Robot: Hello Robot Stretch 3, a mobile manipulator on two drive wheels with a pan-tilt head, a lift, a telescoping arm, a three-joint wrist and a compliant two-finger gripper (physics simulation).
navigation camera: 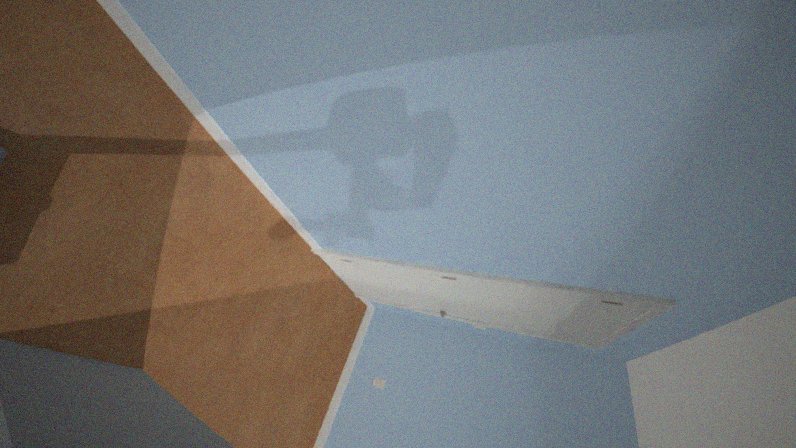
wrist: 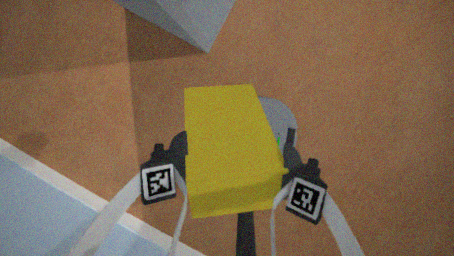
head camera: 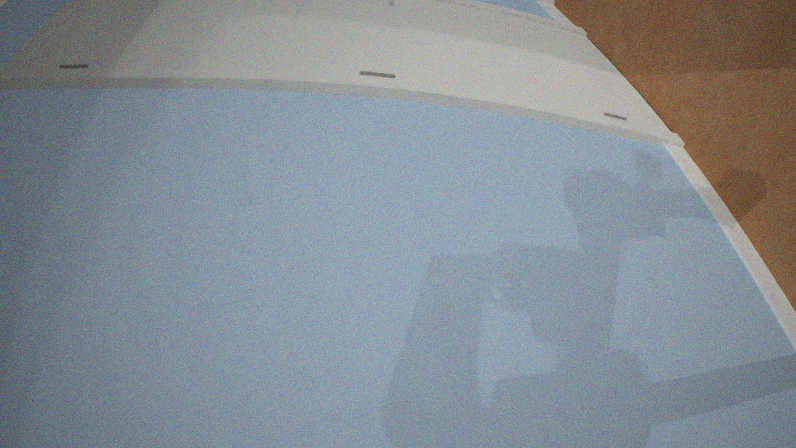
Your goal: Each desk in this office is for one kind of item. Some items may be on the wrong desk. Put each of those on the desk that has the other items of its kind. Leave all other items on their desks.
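Places are measured from the robot's base along level axes (x ahead, y left, z up), in centimetres.
Pixels of known places: gripper, fingertip midpoint: (wrist: pixel 233 155).
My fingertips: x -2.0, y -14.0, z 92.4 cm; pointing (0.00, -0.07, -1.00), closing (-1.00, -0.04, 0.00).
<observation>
Behind a point stands the place of what it marks.
In the wrist view my gripper (wrist: pixel 233 155) {x -2.0, y -14.0, z 92.4 cm} is shut on a yellow box-shaped item (wrist: pixel 230 145) {x -1.7, y -15.4, z 95.0 cm}, with one dark fingertip pressed against each side. The yellow item is held above the brown floor. What kind of item it is I cannot tell. The grey body of a piece of furniture (wrist: pixel 192 22) {x 15.2, y -37.0, z 40.2 cm} shows at the top of the wrist view; whether it is a desk I cannot tell. The gripper and the yellow item do not show in the head or navigation views.
A blue wall (head camera: pixel 250 222) {x 99.3, y 36.3, z 130.9 cm} (navigation camera: pixel 529 166) {x 73.5, y 46.9, z 134.3 cm} (wrist: pixel 30 215) {x 82.0, y 43.4, z 30.4 cm} with a white door (head camera: pixel 334 50) {x 161.6, y 8.5, z 112.7 cm} (navigation camera: pixel 501 303) {x 173.6, y 3.6, z 135.2 cm} and white baseboard borders the brown floor (navigation camera: pixel 239 333) {x 100.6, y -40.4, z 0.0 cm} (wrist: pixel 365 75) {x -57.0, y -32.3, z 0.1 cm}. A grey surface (navigation camera: pixel 83 400) {x 30.8, y -39.8, z 36.9 cm} is at the navigation view's lower left. A rounded grey thing (wrist: pixel 280 117) {x -18.3, y -9.8, z 16.0 cm} shows behind the yellow item.
</observation>
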